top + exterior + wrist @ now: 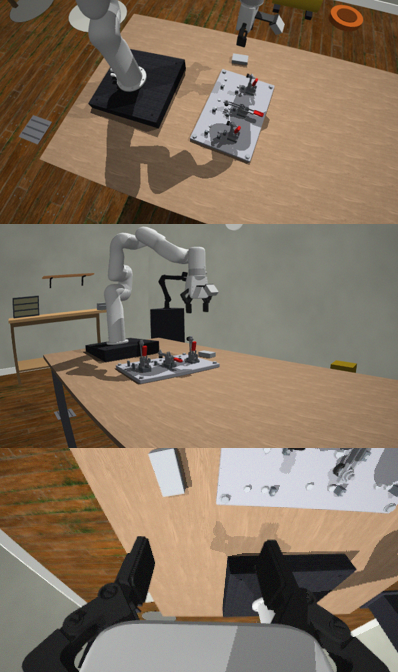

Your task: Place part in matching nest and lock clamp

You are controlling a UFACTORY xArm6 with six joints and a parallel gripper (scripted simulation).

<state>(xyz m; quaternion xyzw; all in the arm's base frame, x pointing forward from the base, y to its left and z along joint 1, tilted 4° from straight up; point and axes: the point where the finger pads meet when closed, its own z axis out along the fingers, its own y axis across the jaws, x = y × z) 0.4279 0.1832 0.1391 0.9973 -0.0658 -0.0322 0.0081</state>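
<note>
Right now the grey block is 60 mm to the left of my hand and 200 mm below it. The rest, counted from my hand: clamp: 40 mm ahead, 320 mm to the right, 150 mm below; then fixture plate: 20 mm ahead, 200 mm to the right, 210 mm below.
</note>
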